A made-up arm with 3 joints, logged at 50 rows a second.
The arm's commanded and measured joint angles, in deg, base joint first. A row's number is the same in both.
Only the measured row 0 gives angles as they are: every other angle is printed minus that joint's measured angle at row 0.
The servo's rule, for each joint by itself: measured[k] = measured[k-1] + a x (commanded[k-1-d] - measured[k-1]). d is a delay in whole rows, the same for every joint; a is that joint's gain. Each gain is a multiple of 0.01, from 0.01 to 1. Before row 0 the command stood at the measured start. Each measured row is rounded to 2 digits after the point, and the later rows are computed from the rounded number. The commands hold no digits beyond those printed.
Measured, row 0:
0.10 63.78 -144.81
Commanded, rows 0 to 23:
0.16 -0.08 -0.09
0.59 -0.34 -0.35
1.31 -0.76 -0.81
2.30 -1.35 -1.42
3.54 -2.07 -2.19
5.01 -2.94 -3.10
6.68 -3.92 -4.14
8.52 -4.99 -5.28
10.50 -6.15 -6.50
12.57 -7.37 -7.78
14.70 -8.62 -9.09
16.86 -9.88 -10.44
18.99 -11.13 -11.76
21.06 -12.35 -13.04
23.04 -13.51 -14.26
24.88 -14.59 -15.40
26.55 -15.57 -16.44
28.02 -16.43 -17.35
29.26 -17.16 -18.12
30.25 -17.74 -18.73
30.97 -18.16 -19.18
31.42 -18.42 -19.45
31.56 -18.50 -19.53
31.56 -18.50 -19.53
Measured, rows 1 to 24:
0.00 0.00 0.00
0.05 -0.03 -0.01
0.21 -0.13 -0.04
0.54 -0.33 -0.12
1.07 -0.66 -0.25
1.81 -1.11 -0.44
2.77 -1.70 -0.71
3.94 -2.41 -1.05
5.31 -3.24 -1.47
6.87 -4.17 -1.97
8.58 -5.19 -2.55
10.42 -6.29 -3.20
12.35 -7.44 -3.92
14.34 -8.62 -4.70
16.36 -9.81 -5.53
18.36 -10.99 -6.40
20.32 -12.14 -7.30
22.19 -13.24 -8.21
23.94 -14.26 -9.12
25.54 -15.19 -10.02
26.95 -16.01 -10.89
28.16 -16.70 -11.72
29.14 -17.25 -12.49
29.87 -17.65 -13.19
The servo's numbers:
d 1
a 0.30 0.32 0.10

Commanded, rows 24 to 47:
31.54 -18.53 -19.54
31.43 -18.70 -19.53
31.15 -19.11 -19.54
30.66 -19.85 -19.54
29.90 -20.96 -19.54
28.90 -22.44 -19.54
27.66 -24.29 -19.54
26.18 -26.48 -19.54
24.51 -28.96 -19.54
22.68 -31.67 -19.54
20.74 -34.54 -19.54
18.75 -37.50 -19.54
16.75 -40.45 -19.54
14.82 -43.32 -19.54
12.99 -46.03 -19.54
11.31 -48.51 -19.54
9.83 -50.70 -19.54
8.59 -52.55 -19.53
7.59 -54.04 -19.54
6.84 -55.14 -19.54
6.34 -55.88 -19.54
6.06 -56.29 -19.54
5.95 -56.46 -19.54
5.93 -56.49 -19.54
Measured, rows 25 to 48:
30.38 -17.92 -13.82
30.73 -18.12 -14.39
30.94 -18.31 -14.90
31.00 -18.57 -15.36
30.90 -18.98 -15.78
30.60 -19.61 -16.16
30.09 -20.52 -16.50
29.36 -21.73 -16.80
28.41 -23.25 -17.07
27.24 -25.08 -17.32
25.87 -27.19 -17.54
24.33 -29.54 -17.74
22.66 -32.09 -17.92
20.89 -34.77 -18.08
19.07 -37.51 -18.23
17.25 -40.24 -18.36
15.47 -42.89 -18.48
13.78 -45.39 -18.59
12.22 -47.68 -18.68
10.83 -49.72 -18.77
9.63 -51.45 -18.85
8.64 -52.87 -18.92
7.87 -53.96 -18.98
7.29 -54.76 -19.04

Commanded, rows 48 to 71:
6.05 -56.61 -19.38
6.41 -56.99 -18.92
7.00 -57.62 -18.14
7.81 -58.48 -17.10
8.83 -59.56 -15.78
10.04 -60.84 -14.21
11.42 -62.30 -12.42
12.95 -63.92 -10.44
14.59 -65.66 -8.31
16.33 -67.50 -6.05
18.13 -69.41 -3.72
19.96 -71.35 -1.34
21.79 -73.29 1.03
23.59 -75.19 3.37
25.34 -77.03 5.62
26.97 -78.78 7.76
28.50 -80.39 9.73
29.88 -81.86 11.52
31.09 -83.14 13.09
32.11 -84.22 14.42
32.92 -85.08 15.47
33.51 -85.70 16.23
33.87 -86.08 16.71
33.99 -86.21 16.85
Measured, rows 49 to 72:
6.88 -55.31 -19.09
6.63 -55.73 -19.12
6.56 -56.13 -19.10
6.69 -56.61 -19.00
7.03 -57.21 -18.81
7.57 -57.96 -18.51
8.31 -58.88 -18.08
9.24 -59.97 -17.51
10.35 -61.23 -16.80
11.62 -62.65 -15.95
13.03 -64.20 -14.96
14.56 -65.87 -13.84
16.18 -67.62 -12.59
17.86 -69.43 -11.23
19.58 -71.27 -9.77
21.31 -73.11 -8.23
23.01 -74.92 -6.63
24.66 -76.67 -4.99
26.23 -78.33 -3.34
27.69 -79.87 -1.70
29.02 -81.26 -0.09
30.19 -82.48 1.47
31.19 -83.51 2.95
31.99 -84.33 4.33

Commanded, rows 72 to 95:
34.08 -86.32 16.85
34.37 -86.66 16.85
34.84 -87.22 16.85
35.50 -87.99 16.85
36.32 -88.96 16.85
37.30 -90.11 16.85
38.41 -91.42 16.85
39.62 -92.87 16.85
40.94 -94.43 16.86
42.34 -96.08 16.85
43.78 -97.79 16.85
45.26 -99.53 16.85
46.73 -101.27 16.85
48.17 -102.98 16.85
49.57 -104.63 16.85
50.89 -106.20 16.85
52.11 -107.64 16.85
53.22 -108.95 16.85
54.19 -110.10 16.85
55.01 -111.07 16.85
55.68 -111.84 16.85
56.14 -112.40 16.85
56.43 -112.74 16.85
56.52 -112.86 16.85
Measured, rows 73 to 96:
32.59 -84.93 5.58
33.04 -85.37 6.71
33.44 -85.78 7.72
33.86 -86.24 8.63
34.35 -86.80 9.45
34.94 -87.49 10.19
35.65 -88.33 10.86
36.48 -89.32 11.46
37.42 -90.46 12.00
38.48 -91.73 12.49
39.64 -93.12 12.93
40.88 -94.61 13.32
42.19 -96.18 13.67
43.55 -97.81 13.99
44.94 -99.46 14.28
46.33 -101.11 14.54
47.70 -102.74 14.77
49.02 -104.31 14.98
50.28 -105.79 15.17
51.45 -107.17 15.34
52.52 -108.42 15.49
53.47 -109.51 15.63
54.27 -110.43 15.75
54.92 -111.17 15.86

